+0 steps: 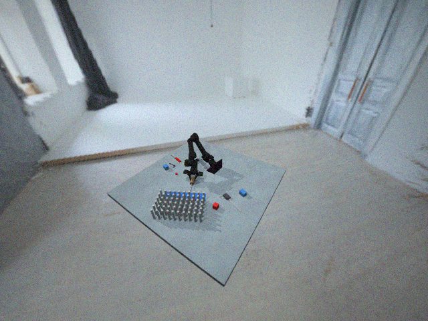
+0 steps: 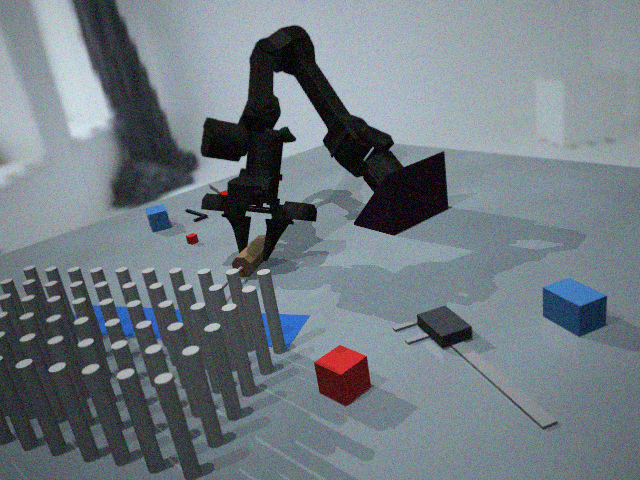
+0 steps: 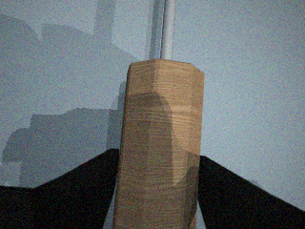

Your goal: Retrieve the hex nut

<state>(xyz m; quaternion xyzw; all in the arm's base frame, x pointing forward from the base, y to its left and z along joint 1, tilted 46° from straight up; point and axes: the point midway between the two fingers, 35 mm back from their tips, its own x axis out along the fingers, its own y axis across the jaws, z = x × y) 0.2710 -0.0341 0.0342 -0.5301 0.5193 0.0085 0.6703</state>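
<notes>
The small red cube is 220 mm to the right of my gripper tip, 20 mm ahead of it and 10 mm below it. From my gripper tip the other things lie so: red-handled tool 460 mm to the right, 170 mm behind, 10 mm below; then L-shaped piece 360 mm to the right, 60 mm behind, 10 mm below; then blue taped strip 170 mm ahead, 70 mm to the left, 20 mm below.
</notes>
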